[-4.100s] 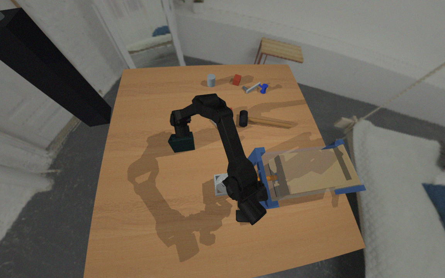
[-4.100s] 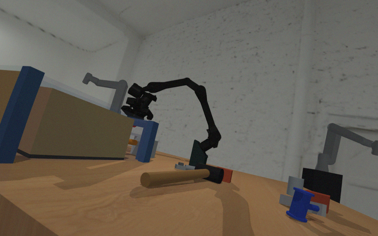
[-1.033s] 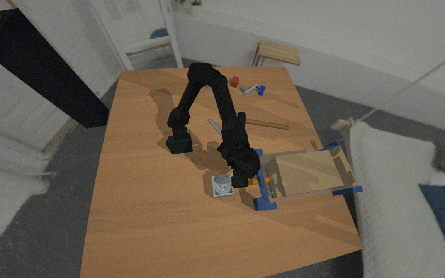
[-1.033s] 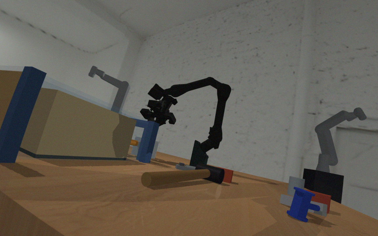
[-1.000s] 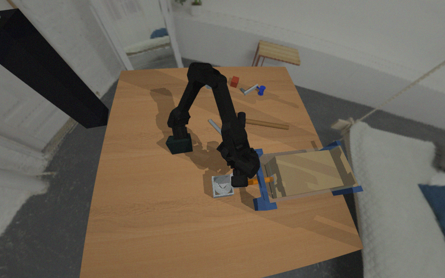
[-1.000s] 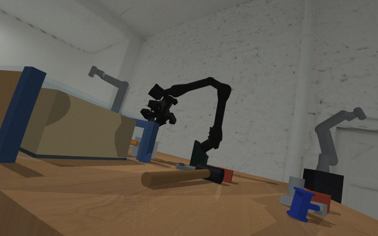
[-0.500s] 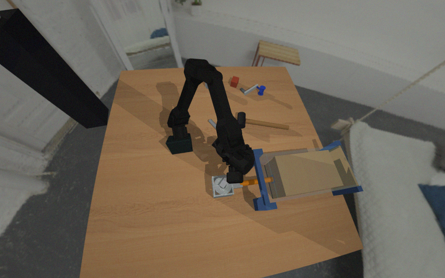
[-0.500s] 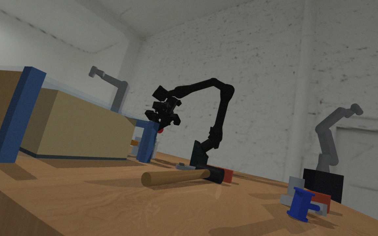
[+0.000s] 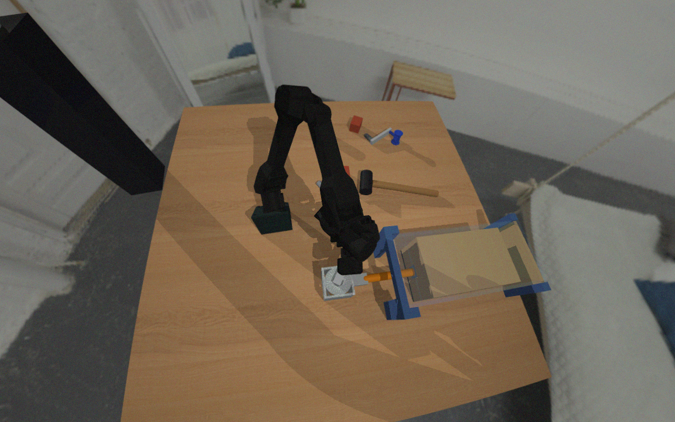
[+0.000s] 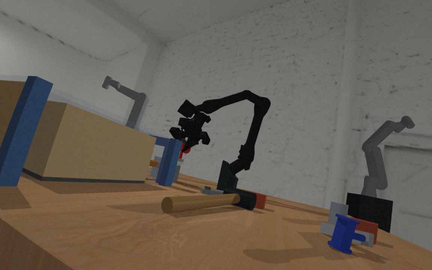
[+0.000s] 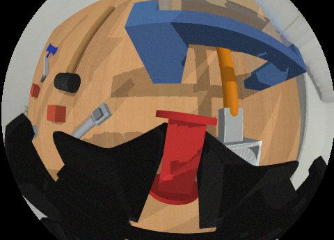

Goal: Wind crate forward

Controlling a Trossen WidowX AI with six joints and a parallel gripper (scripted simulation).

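Right now the red-knobbed winch handle is 40 mm behind my gripper tip, 30 mm to the right of it and 30 mm below it. From my gripper tip the other things lie so: winch 90 mm behind, 80 mm to the right, 100 mm below; red knob 20 mm behind; blue steel frame 80 mm ahead, 90 mm to the right, 30 mm below.
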